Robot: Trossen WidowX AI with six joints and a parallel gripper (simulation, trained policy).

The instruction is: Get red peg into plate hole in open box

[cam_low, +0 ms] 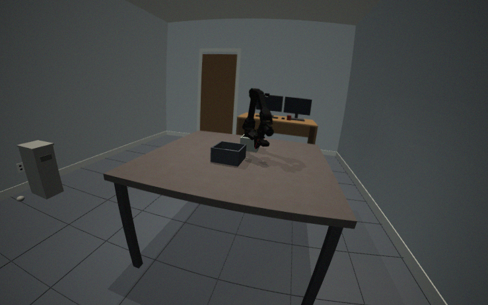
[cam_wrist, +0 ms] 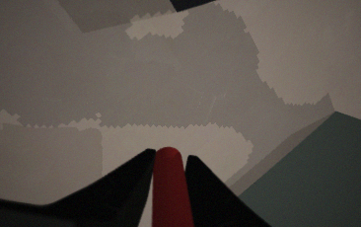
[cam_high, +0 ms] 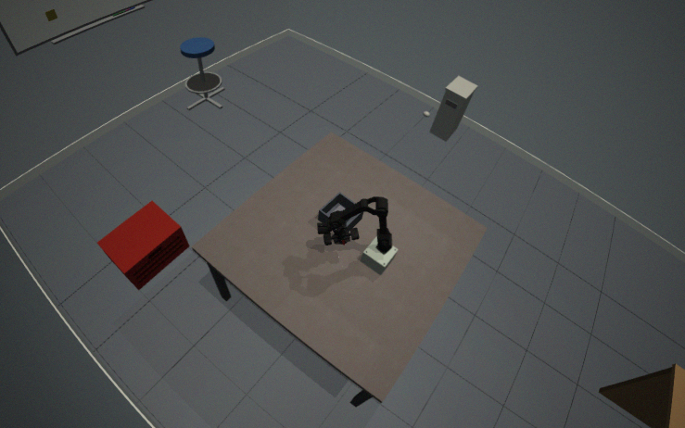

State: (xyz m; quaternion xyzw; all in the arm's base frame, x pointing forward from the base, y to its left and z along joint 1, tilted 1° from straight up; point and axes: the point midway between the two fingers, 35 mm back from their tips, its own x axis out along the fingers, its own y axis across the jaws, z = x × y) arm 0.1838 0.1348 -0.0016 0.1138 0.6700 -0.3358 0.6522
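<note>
My gripper tip is now 150 mm short of the plate, 140 mm to the left of it and 20 mm above it. Also, from my gripper tip: red peg (30 mm above, 10 mm to the left); dark box (150 mm ahead, 140 mm to the right, 40 mm below).
</note>
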